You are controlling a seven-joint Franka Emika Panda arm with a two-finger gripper.
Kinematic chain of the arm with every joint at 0, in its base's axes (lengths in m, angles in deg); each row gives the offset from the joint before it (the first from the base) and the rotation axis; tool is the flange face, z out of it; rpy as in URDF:
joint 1: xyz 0 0 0.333 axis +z
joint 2: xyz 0 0 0 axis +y
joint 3: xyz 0 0 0.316 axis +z
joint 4: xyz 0.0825 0 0 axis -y
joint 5: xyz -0.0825 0 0.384 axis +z
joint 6: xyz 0 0 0 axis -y
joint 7: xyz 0.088 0 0 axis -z
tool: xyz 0 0 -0.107 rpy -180 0 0
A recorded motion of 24 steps. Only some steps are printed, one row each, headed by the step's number.
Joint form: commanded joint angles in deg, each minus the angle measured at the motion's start. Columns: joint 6, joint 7, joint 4, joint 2, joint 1, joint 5, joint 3.
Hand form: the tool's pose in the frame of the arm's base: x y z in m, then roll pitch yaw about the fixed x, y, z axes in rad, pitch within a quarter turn. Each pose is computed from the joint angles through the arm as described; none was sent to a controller.
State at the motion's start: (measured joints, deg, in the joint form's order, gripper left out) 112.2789 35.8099 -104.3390 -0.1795 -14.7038 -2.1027 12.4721
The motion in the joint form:
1: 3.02 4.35 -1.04 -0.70 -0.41 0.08 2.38
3: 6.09 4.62 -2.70 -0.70 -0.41 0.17 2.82
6: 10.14 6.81 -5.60 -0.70 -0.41 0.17 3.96
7: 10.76 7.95 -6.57 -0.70 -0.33 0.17 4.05
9: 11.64 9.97 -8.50 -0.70 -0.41 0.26 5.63
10: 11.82 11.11 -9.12 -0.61 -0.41 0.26 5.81
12: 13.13 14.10 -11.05 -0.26 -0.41 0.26 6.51
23: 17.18 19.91 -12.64 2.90 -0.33 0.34 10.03
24: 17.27 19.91 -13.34 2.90 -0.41 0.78 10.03
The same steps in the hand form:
1: 0.5767 -0.0039 0.5451 -3.0490 -0.1679 -0.7009
3: 0.5782 0.0008 0.5363 -3.0306 -0.1850 -0.6996
6: 0.5779 0.0126 0.5187 -3.0096 -0.1951 -0.7186
7: 0.5764 0.0143 0.5114 -3.0099 -0.1879 -0.7346
9: 0.5723 0.0294 0.4963 -3.0159 -0.1693 -0.7419
10: 0.5710 0.0310 0.4904 -3.0189 -0.1601 -0.7577
12: 0.5678 0.0376 0.4730 -3.0222 -0.1411 -0.7956
23: 0.5718 0.0720 0.4377 -3.0022 -0.1048 -0.8340
24: 0.5695 0.0712 0.4320 -3.0072 -0.0932 -0.8385

